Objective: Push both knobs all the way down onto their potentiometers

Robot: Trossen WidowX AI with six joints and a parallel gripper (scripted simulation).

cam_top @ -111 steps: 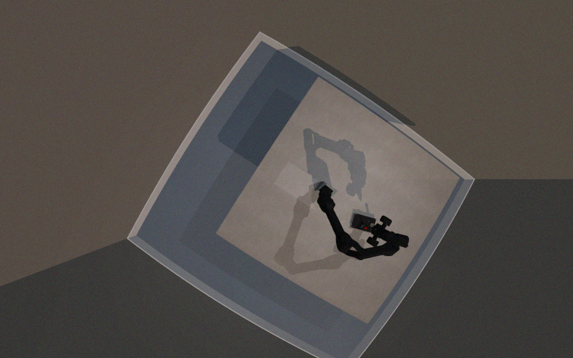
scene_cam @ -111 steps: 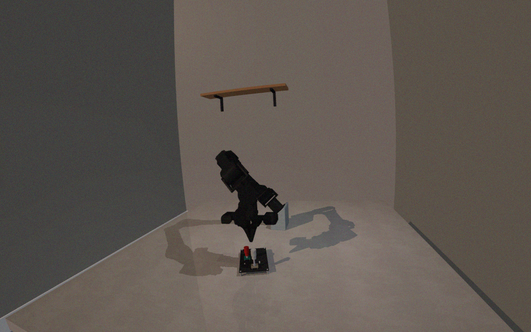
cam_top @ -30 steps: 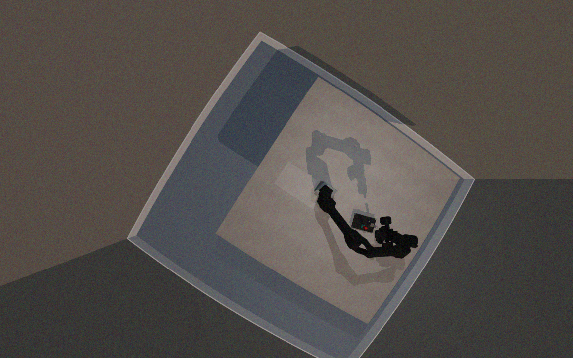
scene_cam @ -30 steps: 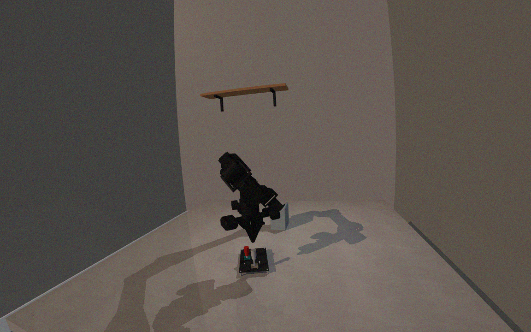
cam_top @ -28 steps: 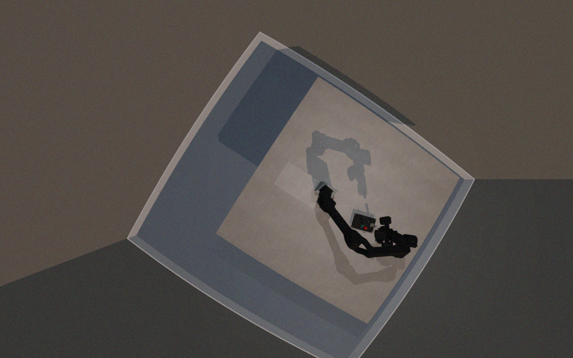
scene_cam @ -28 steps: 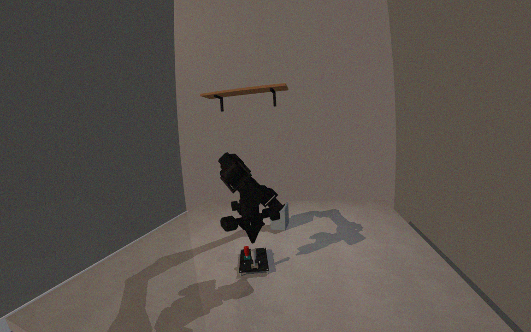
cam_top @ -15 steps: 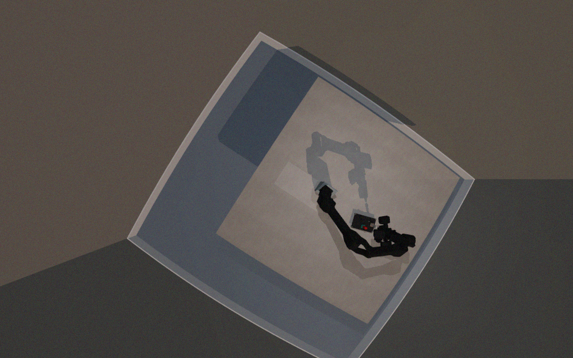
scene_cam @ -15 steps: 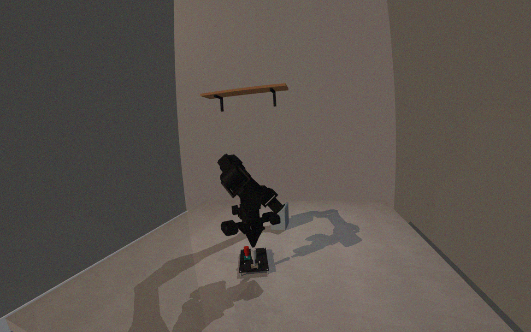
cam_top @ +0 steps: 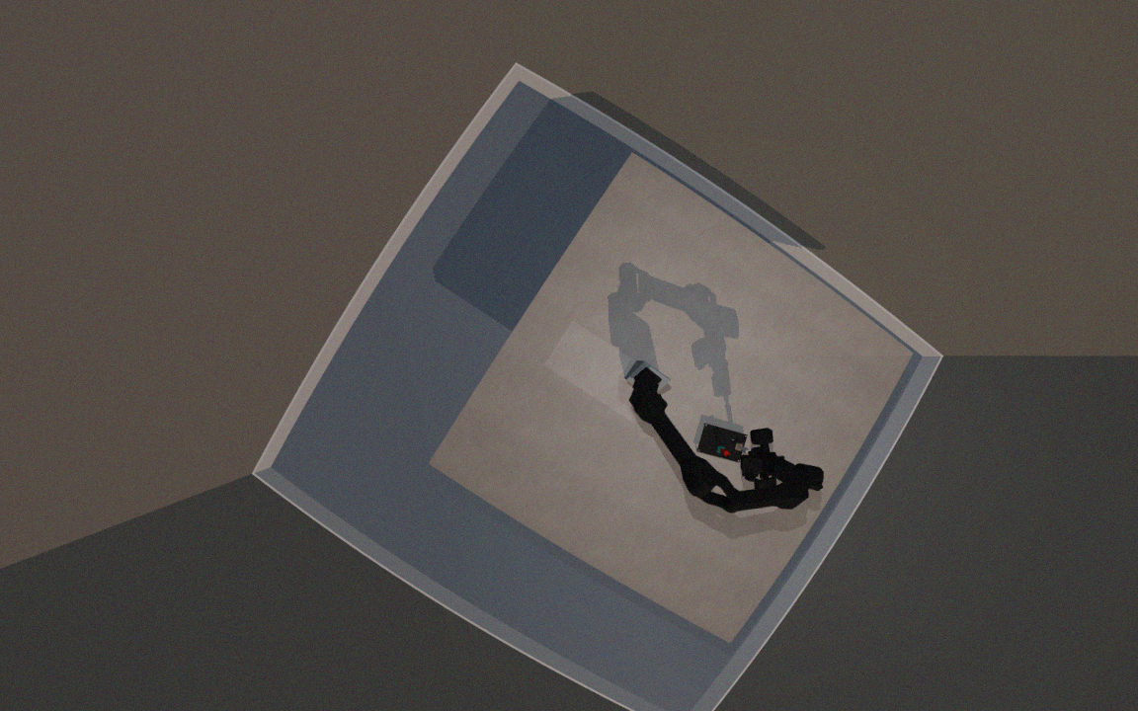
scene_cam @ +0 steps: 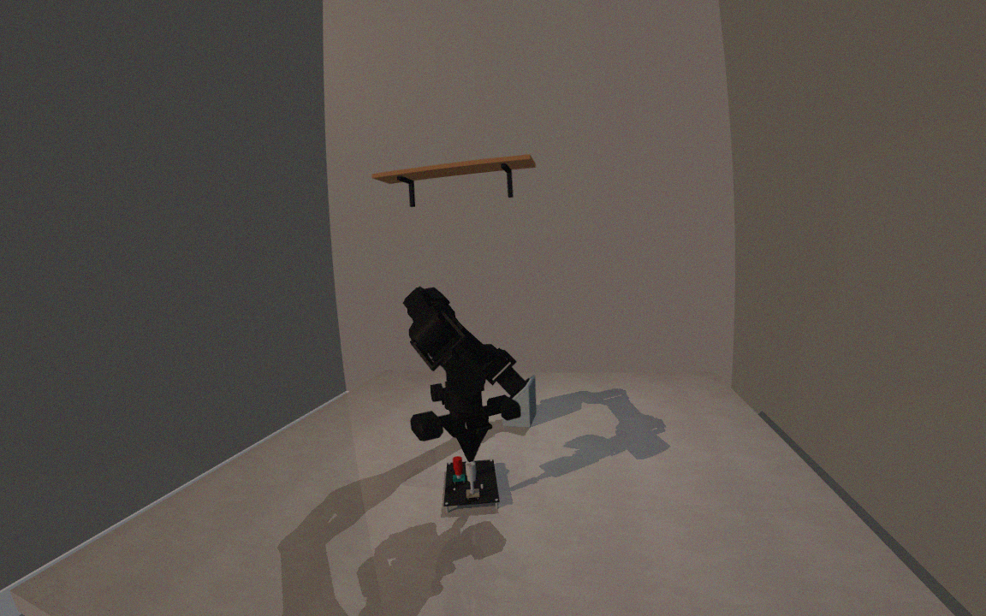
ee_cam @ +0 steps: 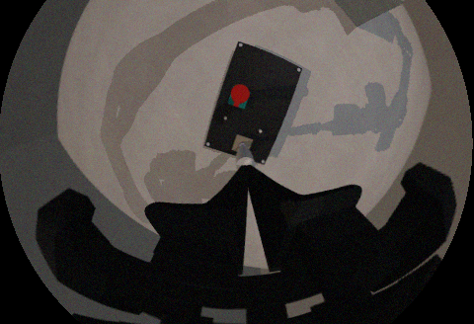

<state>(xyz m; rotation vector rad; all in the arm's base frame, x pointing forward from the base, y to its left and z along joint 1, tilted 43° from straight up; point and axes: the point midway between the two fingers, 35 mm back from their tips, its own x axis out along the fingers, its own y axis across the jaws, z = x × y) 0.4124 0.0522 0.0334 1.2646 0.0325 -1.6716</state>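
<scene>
Right now the pale grey knob is 20 mm below my gripper tip. From my gripper tip the other things lie so: red knob: 50 mm behind, 50 mm to the right, 40 mm below.
</scene>
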